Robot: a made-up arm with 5 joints.
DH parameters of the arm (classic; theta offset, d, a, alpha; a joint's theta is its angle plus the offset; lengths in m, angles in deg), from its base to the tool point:
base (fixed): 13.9 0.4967 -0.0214 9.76
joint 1: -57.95 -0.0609 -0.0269 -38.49
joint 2: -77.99 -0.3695 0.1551 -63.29
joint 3: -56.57 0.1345 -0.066 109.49
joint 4: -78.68 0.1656 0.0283 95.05
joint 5: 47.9 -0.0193 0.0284 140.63
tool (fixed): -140.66 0.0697 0 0
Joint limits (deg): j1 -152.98..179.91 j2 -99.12..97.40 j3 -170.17..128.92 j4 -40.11..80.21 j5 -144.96..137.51
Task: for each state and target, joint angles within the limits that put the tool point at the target. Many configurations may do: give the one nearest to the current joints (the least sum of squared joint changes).
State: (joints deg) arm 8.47 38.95 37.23 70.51 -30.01
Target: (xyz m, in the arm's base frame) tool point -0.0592 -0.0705 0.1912
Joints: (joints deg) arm -5.73 33.87 -5.04 79.21 -45.42
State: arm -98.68 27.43 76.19 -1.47 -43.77
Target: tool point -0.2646 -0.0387 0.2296
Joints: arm -79.68 75.31 79.47 8.14 -53.37
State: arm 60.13 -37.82 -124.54 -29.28 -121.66
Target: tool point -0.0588 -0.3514 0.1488
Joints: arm 40.56 -53.50 -107.23 -6.78 -107.01
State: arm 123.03 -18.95 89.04 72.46 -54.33
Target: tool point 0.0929 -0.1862 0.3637
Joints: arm 81.21 -43.49 54.71 74.32 -62.47
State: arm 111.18 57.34 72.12 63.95 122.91
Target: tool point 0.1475 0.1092 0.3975
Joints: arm 109.68 58.27 76.34 62.04 122.00
